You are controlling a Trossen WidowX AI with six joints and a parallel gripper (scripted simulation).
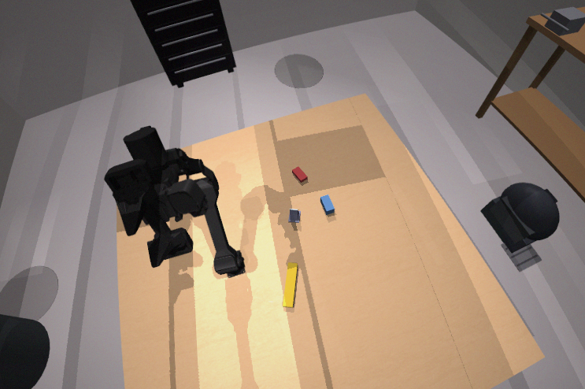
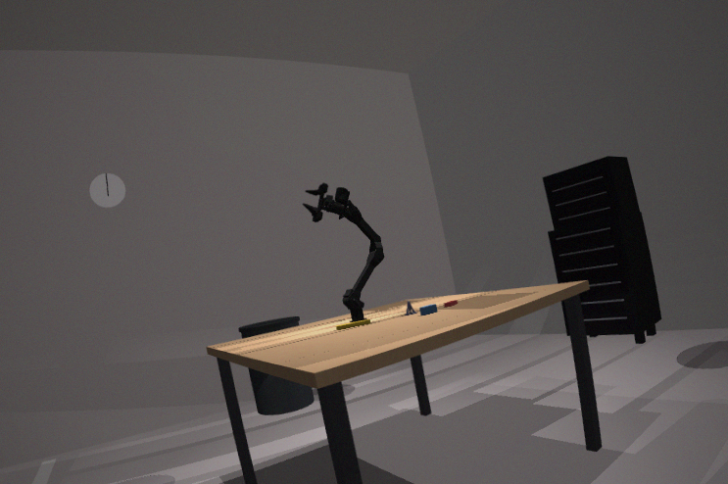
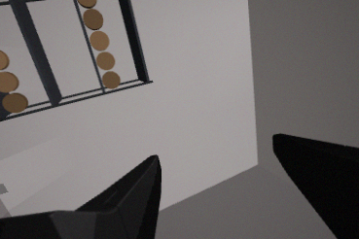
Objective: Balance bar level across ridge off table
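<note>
My gripper tip is now 620 mm above the yellow bar, 180 mm short of it and 30 mm to the right of it. Round my gripper tip: blue block (610 mm below, 410 mm ahead, 270 mm to the left); red block (620 mm below, 450 mm to the left, 360 mm ahead).
</note>
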